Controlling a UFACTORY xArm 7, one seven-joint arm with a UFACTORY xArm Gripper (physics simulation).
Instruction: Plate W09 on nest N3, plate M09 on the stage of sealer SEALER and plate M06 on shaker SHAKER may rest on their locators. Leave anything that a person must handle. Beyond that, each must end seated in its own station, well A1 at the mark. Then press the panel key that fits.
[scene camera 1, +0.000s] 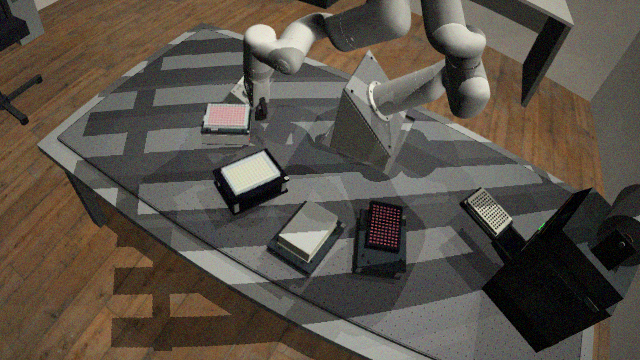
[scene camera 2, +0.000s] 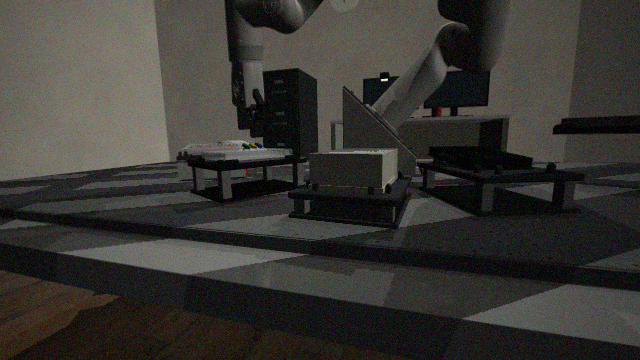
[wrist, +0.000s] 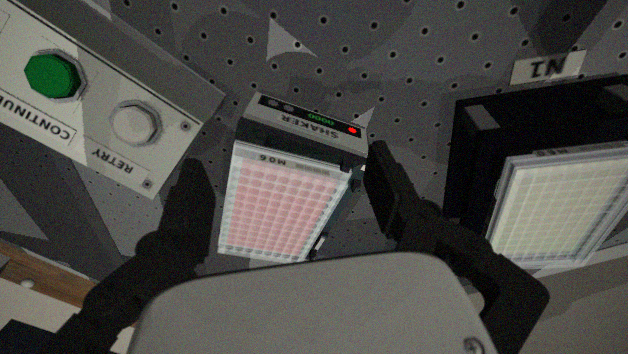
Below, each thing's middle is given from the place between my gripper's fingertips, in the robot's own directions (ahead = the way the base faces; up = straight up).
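Pink-welled plate (scene camera 1: 218, 116): my gripper 40 mm above it, 40 mm short of it, 70 mm to the left of it. Counted from my hand: RETRY button (wrist: 134, 124), 40 mm below, 80 mm behind, 80 mm to the right; green CONTINUE button (wrist: 50, 75), 40 mm below, 90 mm to the right, 130 mm behind; shaker (scene camera 1: 208, 135), 70 mm below, 50 mm ahead, 70 mm to the right.
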